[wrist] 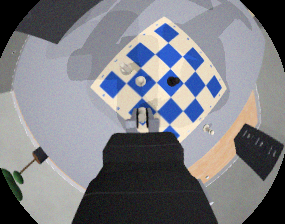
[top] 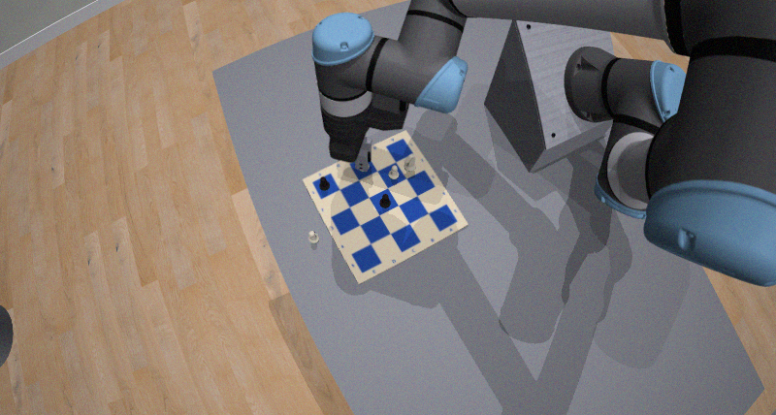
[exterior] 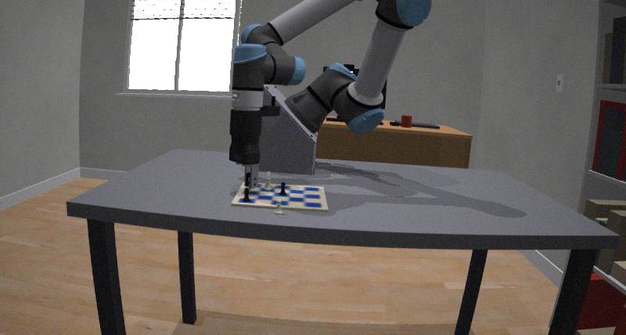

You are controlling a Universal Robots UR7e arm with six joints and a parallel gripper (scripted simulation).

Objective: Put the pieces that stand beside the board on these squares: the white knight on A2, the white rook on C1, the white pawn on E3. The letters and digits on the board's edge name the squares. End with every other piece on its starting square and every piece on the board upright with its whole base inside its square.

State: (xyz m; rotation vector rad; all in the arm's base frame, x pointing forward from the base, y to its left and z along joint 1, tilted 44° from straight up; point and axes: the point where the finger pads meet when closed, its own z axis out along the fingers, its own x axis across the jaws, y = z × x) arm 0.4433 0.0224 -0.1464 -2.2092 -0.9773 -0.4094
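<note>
My hand is 1 cm above the white rook. Round my hand: chessboard 8 cm to the left, 4 cm below; white knight 8 cm behind, 3 cm to the left, 2 cm below.
</note>
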